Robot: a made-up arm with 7 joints.
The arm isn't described. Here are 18 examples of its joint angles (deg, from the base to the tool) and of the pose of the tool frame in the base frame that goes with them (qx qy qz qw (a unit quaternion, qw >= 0); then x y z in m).
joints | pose
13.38 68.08 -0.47 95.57 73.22 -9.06 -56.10 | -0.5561 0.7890 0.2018 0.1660 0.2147 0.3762 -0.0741
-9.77 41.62 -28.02 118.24 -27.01 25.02 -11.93 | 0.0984 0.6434 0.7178 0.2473 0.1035 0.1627 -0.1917
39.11 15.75 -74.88 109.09 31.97 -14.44 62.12 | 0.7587 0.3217 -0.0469 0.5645 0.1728 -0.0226 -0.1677
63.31 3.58 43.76 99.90 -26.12 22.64 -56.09 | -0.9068 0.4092 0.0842 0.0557 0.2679 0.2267 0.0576
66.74 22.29 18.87 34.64 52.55 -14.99 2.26 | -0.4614 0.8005 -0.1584 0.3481 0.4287 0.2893 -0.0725
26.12 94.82 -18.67 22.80 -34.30 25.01 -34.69 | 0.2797 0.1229 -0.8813 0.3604 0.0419 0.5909 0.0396
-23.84 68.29 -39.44 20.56 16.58 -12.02 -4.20 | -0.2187 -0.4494 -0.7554 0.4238 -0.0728 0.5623 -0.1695
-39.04 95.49 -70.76 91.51 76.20 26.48 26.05 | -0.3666 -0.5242 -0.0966 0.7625 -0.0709 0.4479 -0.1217
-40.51 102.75 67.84 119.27 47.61 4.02 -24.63 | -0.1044 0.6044 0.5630 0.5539 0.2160 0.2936 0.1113
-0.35 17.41 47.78 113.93 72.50 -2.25 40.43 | -0.1476 0.7426 0.0164 0.6531 0.1724 0.2959 -0.1310
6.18 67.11 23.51 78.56 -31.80 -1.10 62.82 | -0.2594 -0.5278 -0.8009 0.1125 0.2144 0.4531 -0.0376
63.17 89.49 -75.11 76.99 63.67 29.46 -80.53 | 0.5869 -0.3830 -0.6858 0.1961 0.1452 0.4622 -0.0337
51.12 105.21 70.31 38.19 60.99 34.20 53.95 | -0.2541 0.5967 0.2027 0.7337 -0.1157 0.5567 0.2109
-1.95 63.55 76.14 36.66 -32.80 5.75 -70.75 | 0.7811 0.0594 -0.5844 0.2119 0.0602 0.5482 -0.0969
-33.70 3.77 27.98 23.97 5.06 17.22 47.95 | -0.0480 -0.7855 0.1378 0.6014 -0.2011 0.1421 -0.4082
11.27 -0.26 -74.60 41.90 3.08 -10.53 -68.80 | -0.0361 0.8009 0.5710 0.1768 0.0779 0.0207 -0.3949
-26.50 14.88 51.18 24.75 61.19 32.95 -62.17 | 0.5098 -0.2035 -0.0042 0.8358 -0.1426 0.2545 -0.3819
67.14 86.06 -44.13 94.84 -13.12 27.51 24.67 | -0.0481 0.4317 0.8999 0.0378 0.2011 0.3857 0.0672
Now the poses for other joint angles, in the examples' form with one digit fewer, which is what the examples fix.
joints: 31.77 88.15 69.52 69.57 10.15 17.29 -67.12
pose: -0.977 0.030 0.104 0.182 0.005 0.486 0.183
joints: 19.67 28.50 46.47 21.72 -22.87 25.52 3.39
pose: 0.251 -0.778 -0.327 0.474 0.192 0.361 -0.332
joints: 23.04 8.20 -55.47 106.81 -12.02 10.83 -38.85
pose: -0.074 0.795 0.353 0.487 0.165 -0.008 -0.164
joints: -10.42 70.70 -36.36 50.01 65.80 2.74 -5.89
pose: 0.119 -0.773 -0.515 0.351 0.037 0.507 -0.218
